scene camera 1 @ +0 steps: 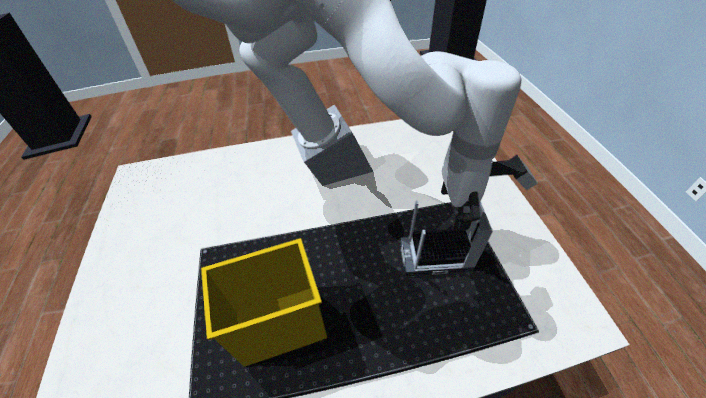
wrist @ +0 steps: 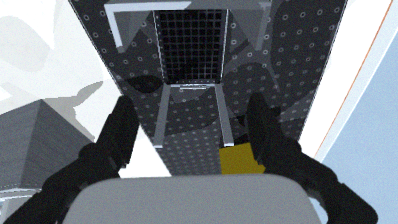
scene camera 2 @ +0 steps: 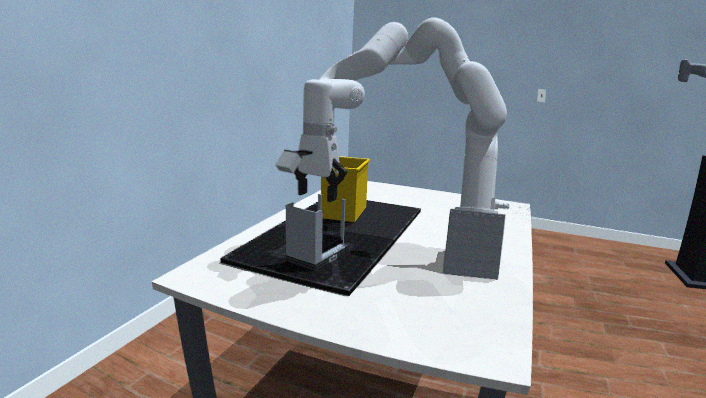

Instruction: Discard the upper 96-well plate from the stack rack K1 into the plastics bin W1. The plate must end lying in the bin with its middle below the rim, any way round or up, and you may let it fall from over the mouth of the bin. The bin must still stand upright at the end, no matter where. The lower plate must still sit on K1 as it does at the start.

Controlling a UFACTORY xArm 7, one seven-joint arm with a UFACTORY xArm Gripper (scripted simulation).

Labels:
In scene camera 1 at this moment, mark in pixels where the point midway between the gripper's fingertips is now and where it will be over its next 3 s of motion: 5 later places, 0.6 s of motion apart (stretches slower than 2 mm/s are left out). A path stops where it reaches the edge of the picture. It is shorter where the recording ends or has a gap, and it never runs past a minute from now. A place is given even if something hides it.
My gripper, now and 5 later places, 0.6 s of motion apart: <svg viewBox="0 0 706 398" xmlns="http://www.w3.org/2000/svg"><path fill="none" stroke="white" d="M453 210L451 218L448 226L446 233L444 239L443 242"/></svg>

